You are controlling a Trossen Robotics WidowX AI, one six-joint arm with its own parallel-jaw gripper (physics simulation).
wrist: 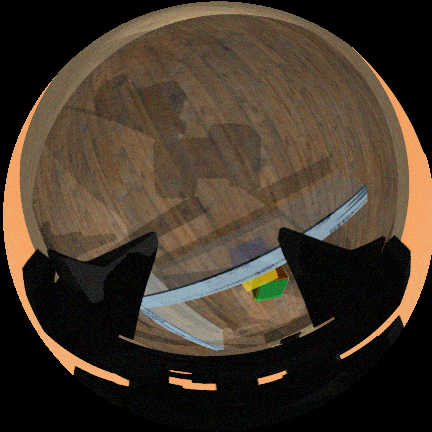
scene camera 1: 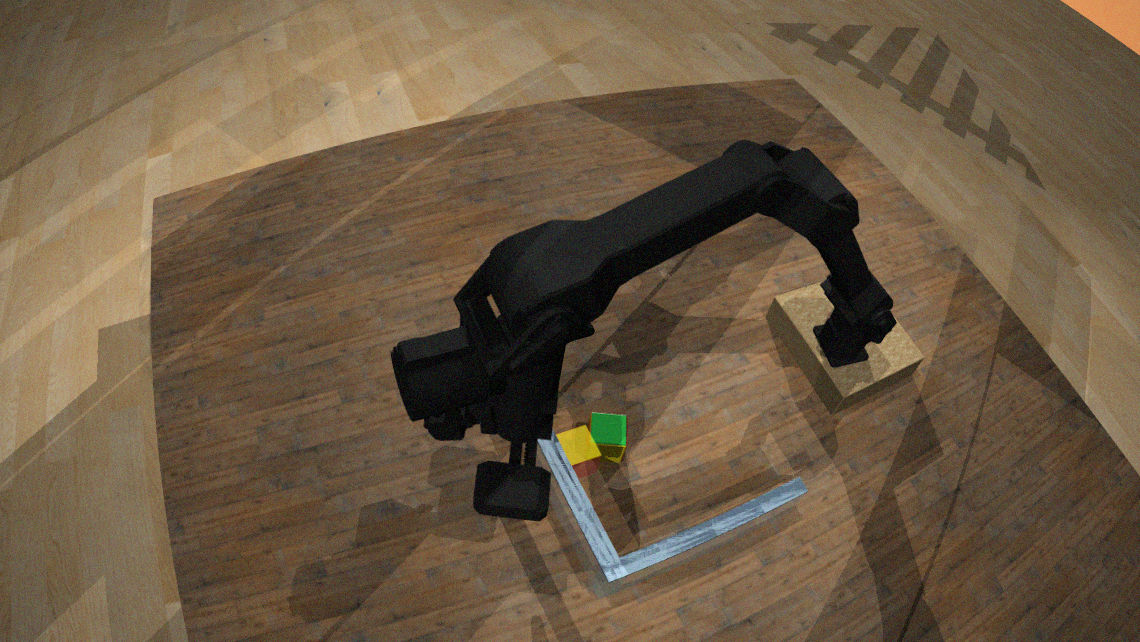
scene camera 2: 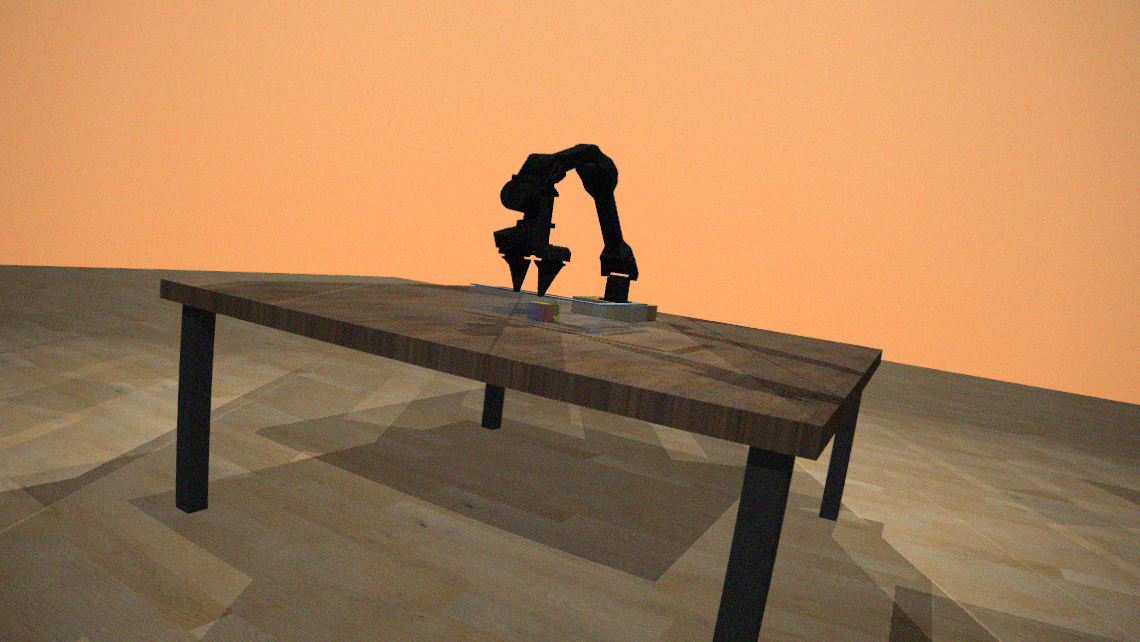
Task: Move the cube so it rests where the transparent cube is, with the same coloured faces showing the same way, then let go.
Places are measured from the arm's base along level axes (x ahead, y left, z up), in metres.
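Pixels of known places: gripper, fingertip midpoint: [wrist: 218, 236] [scene camera 1: 514, 465] [scene camera 2: 528, 294]; arm's base, origin of the base link: [wrist: 289, 337] [scene camera 1: 840, 344] [scene camera 2: 615, 301].
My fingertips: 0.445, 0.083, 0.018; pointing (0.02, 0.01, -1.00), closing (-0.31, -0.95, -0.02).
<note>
Ahead of a thing's pixels: the offset from my fingertips to its middle, as dx, dy, dz. "spot": to the spot under its first point. Level surfaces: height alone.
Two coloured cube shapes stand side by side, touching or overlapping in scene camera 1, inside the corner of a pale blue L-shaped wall. One has a yellow top @(dz -0.020) [scene camera 1: 578, 445] [wrist: 262, 279] and a dull red side. The other has a green top @(spot: -0.109, -0.034, -0.019) [scene camera 1: 608, 428] [wrist: 271, 289] and a yellow side. I cannot tell surely which is the transparent one. In scene camera 2 the coloured shapes @(spot: -0.035, +0.019, -0.032) [scene camera 2: 544, 311] blend together. My gripper [scene camera 2: 529, 292] [wrist: 218, 236] is open and empty, pointing down above the table beside the cubes; in scene camera 1 the arm hides one finger.
The L-shaped wall [scene camera 1: 580, 510] [wrist: 200, 288] has see-through sides and runs close beside the yellow-topped shape. Its other leg @(spot: -0.174, +0.112, +0.001) [scene camera 1: 713, 526] reaches right. The arm's base stands on a tan block [scene camera 1: 805, 350]. All stand on a brown wooden table @(dz -0.059) [scene camera 1: 319, 239] [scene camera 2: 446, 342].
</note>
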